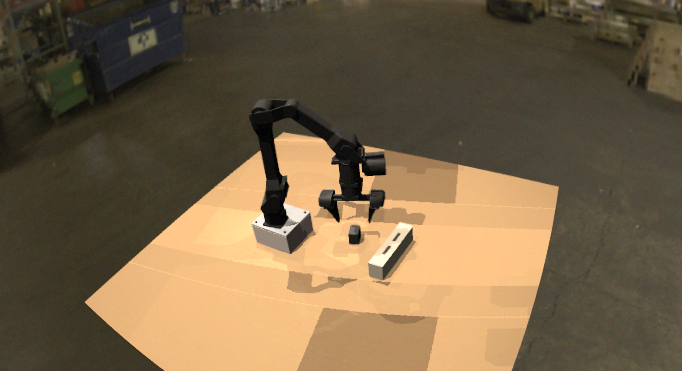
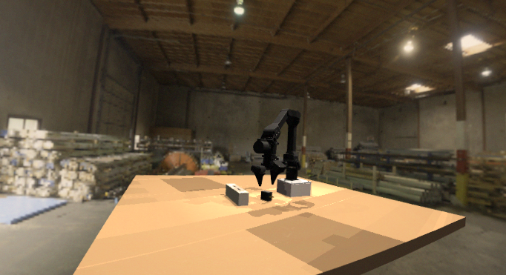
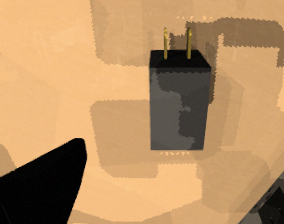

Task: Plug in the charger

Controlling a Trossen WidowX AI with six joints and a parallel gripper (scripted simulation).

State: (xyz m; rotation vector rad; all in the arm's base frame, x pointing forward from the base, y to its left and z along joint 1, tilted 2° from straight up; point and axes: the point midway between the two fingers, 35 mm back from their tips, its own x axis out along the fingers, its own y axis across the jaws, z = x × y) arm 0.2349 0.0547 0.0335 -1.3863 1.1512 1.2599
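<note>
My gripper tip is 10 mm past the black two-prong charger, 20 mm to the right of it and 50 mm above it.
</note>
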